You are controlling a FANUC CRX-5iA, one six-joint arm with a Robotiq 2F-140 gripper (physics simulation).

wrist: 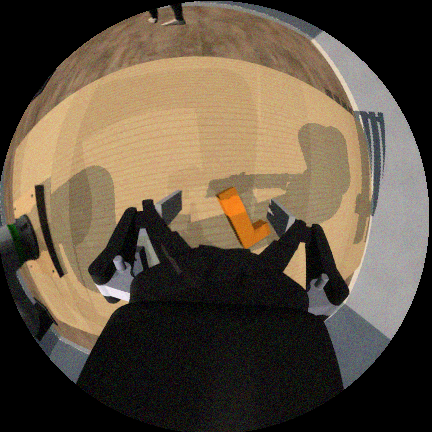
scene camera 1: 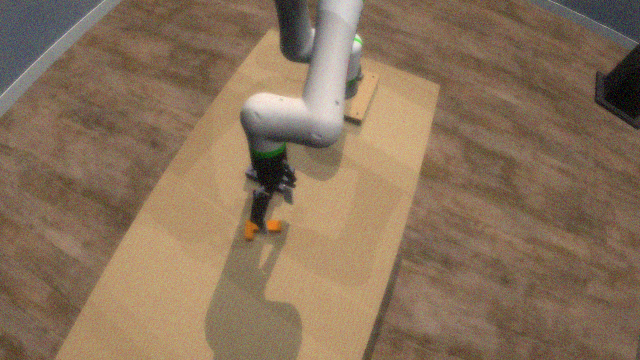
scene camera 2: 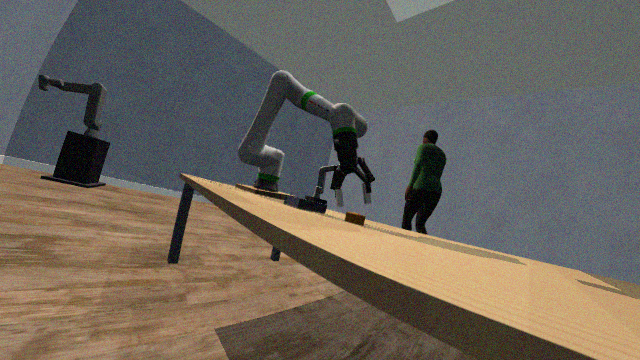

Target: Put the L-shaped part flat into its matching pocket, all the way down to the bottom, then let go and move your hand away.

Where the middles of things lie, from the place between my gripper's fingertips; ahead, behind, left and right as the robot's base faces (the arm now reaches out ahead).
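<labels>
Counted from my hand, the grey pocket block (wrist: pixel 145 257) is 12 cm to the right, 13 cm behind and 4 cm below. As for the orange L-shaped part (wrist: pixel 246 233), my hand is 4 cm above it, 2 cm to the left of it and 5 cm short of it.
</labels>
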